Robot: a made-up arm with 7 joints.
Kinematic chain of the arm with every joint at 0, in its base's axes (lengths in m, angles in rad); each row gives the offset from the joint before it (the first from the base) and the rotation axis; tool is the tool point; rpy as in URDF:
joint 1: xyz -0.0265 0.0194 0.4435 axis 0 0.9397 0.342
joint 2: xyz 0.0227 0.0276 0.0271 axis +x
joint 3: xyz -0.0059 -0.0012 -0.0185 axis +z
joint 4: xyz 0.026 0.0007 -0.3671 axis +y
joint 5: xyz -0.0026 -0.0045 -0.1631 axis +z
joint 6: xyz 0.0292 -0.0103 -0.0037 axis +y
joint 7: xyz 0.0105 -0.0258 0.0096 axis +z
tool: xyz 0.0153 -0.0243 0.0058 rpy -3.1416 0 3.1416
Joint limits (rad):
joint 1: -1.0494..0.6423
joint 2: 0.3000..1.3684
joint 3: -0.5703..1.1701
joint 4: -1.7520..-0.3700
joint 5: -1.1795..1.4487
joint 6: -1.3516..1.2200
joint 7: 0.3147..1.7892
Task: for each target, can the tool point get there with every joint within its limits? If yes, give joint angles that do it. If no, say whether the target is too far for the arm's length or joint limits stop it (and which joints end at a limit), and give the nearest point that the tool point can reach.
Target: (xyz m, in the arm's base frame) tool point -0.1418 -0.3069 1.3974
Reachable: no: too far | nearest point 0.1046 0.2804 0.6959 | short by 0.947 m
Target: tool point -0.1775 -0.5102 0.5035
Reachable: no: joint limits stop it (at a limit: joint 1, joint 2, joint 3, joint 4, joint 7) | nearest point 0.2821 -0.1032 0.4016 | short by 0.622 m
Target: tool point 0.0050 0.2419 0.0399
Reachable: yes | joints 0.3097 0.4694 0.2070 -1.0425 -0.7909 -0.8269 1.6075
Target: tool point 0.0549 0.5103 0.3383
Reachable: yes | joints 0.4541 1.0922 1.0174 -1.2808 -0.8990 0.9040 1.1905
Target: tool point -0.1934 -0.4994 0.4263
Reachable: no: joint limits stop it (at a limit: joint 1, joint 2, joint 3, joint 4, joint 7) | nearest point -0.0990 -0.0082 0.1057 | short by 0.594 m
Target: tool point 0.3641 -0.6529 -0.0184
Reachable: no: too far | nearest point 0.3440 -0.0750 0.2031 | short by 0.619 m
